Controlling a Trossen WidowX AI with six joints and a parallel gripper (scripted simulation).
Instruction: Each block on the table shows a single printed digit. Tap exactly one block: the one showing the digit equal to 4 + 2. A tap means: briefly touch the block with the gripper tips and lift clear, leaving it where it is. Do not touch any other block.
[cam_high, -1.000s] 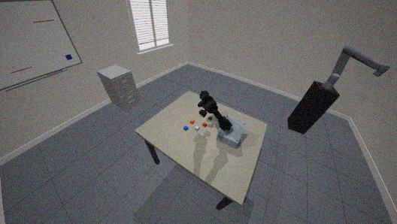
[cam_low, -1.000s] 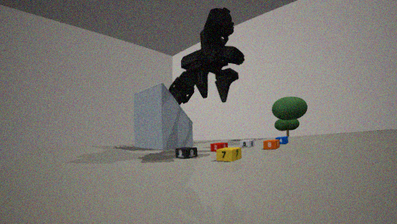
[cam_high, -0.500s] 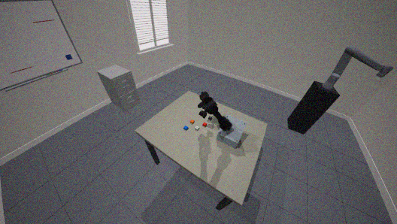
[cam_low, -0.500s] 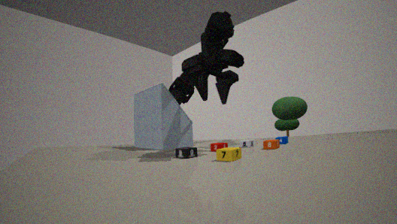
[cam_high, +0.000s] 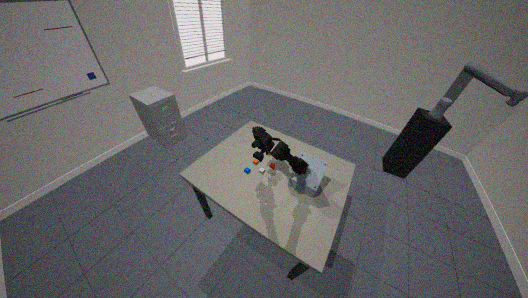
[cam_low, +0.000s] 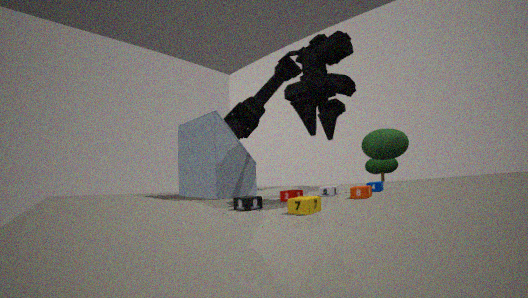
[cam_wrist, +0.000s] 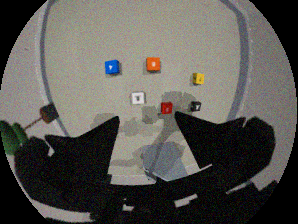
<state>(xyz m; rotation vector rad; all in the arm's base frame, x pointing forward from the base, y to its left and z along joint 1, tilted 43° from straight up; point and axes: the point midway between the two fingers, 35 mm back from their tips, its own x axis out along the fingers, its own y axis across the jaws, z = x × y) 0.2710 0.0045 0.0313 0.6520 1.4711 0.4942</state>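
My gripper tip is now 11 cm above the white block and 2 cm to the right of it. Round my gripper tip: blue block (11 cm below, 10 cm ahead, 7 cm to the left); then red block (11 cm below, 7 cm to the right, 5 cm behind); then orange block (11 cm below, 8 cm ahead, 4 cm to the right).
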